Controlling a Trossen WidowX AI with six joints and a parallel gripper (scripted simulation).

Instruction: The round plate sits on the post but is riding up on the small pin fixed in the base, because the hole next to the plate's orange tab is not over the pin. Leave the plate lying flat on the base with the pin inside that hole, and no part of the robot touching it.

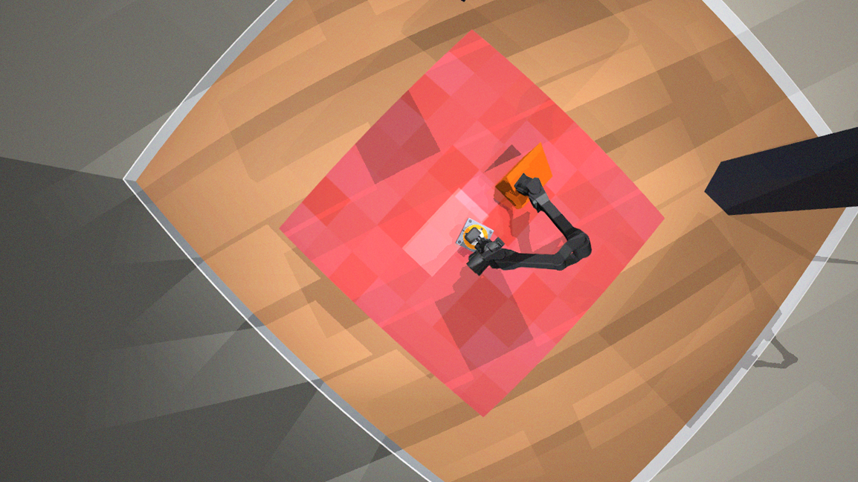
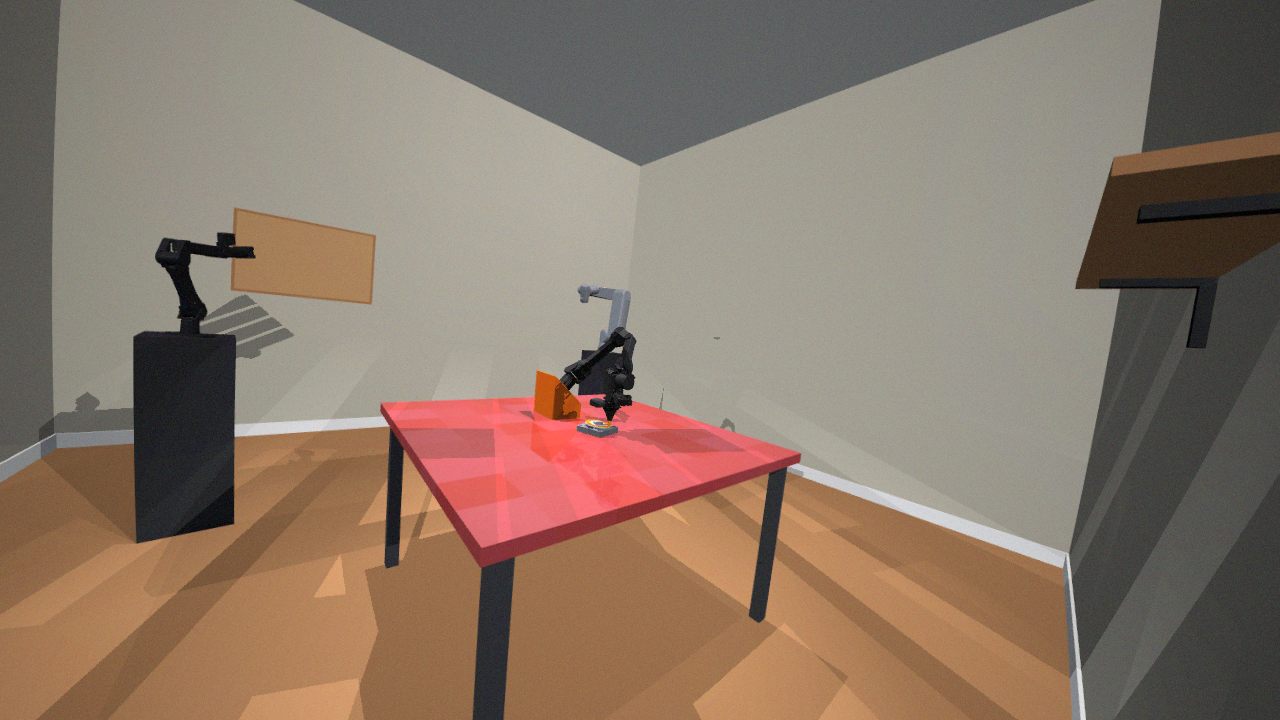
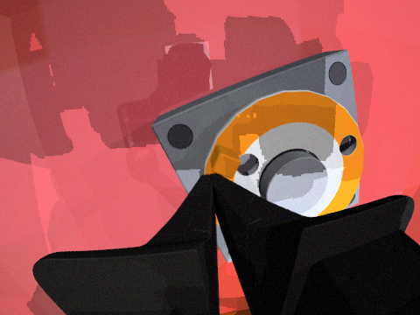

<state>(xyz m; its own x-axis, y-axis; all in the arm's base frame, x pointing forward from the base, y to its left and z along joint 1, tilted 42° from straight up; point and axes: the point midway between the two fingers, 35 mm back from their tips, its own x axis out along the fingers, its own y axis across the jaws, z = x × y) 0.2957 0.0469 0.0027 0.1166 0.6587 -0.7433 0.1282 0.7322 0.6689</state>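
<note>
The round plate lies 3 cm to the right of my gripper tip. Round my gripper tip: grey square base (5 cm to the right, 2 cm below, 2 cm behind).
</note>
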